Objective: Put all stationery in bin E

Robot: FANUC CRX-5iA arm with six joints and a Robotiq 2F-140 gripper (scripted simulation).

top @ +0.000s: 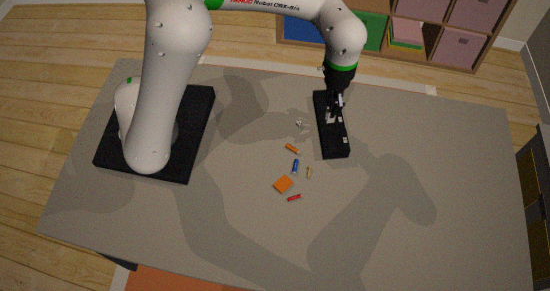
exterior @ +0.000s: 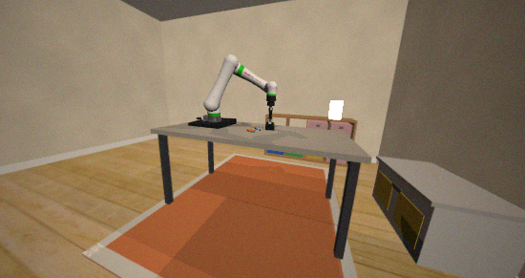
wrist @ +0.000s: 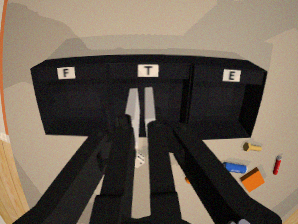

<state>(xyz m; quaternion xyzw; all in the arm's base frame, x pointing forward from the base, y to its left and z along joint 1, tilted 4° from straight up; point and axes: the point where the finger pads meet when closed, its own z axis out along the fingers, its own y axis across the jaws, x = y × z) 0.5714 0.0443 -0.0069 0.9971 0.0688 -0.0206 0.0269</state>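
Now: the long black bin 1 cm to the right of my hand and 4 cm below it. The rest, counted from my hand: orange marker (13 cm behind, 9 cm to the right, 5 cm below); small yellow piece (8 cm behind, 17 cm to the right, 5 cm below); white die (10 cm behind, 5 cm below).
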